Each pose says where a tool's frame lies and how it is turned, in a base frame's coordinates. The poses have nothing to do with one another.
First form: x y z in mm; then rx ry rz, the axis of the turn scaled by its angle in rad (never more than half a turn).
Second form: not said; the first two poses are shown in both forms.
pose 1, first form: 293.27, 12.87, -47.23, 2.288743, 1.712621, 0.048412
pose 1, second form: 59.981, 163.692, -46.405, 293.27, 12.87, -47.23
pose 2, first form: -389.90, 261.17, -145.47, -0.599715, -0.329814, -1.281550
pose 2, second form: -156.896, 36.468, 80.721, -389.90, 261.17, -145.47
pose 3, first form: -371.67, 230.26, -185.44, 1.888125, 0.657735, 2.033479
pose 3, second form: 149.228, 87.857, 7.640, -371.67, 230.26, -185.44
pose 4, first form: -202.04, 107.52, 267.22, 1.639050, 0.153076, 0.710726
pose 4, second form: 111.044, 91.644, -58.285, -202.04, 107.52, 267.22
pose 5, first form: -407.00, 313.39, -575.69, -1.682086, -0.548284, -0.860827
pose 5, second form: -141.384, 96.949, 74.723, -407.00, 313.39, -575.69
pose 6, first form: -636.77, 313.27, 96.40, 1.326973, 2.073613, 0.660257
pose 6, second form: 72.925, 134.964, 7.692, -636.77, 313.27, 96.40
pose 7, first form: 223.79, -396.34, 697.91, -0.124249, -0.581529, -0.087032
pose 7, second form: -170.509, 34.060, 165.370, 223.79, -396.34, 697.91
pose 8, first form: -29.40, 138.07, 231.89, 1.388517, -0.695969, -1.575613
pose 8, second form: 61.756, 77.748, -171.487, -29.40, 138.07, 231.89
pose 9, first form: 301.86, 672.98, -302.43, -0.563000, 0.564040, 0.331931
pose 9, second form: -34.904, 45.438, 54.990, 301.86, 672.98, -302.43
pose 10, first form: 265.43, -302.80, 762.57, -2.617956, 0.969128, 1.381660
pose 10, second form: 18.583, 127.314, 157.955, 265.43, -302.80, 762.57
